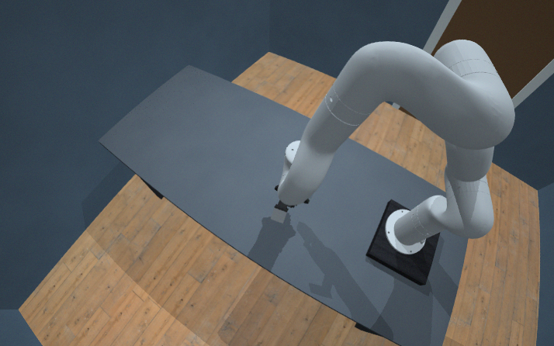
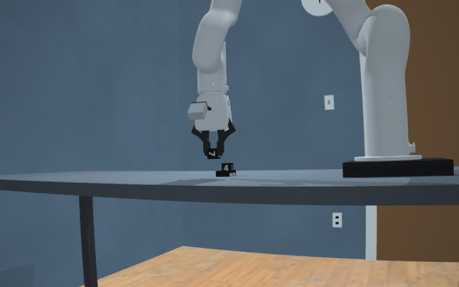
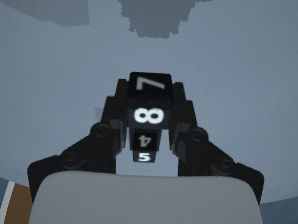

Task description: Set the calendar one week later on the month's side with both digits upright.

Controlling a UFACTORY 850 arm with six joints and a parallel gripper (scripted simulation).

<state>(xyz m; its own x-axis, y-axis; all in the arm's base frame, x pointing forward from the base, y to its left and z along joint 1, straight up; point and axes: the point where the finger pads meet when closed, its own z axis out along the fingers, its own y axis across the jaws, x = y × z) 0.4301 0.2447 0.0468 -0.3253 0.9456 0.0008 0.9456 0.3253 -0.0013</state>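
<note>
My hand is 100 mm to the left of the black tray, 80 mm above it and 30 mm short of it. From my hand the other things lie so: calendar cube: 10 mm below.
</note>
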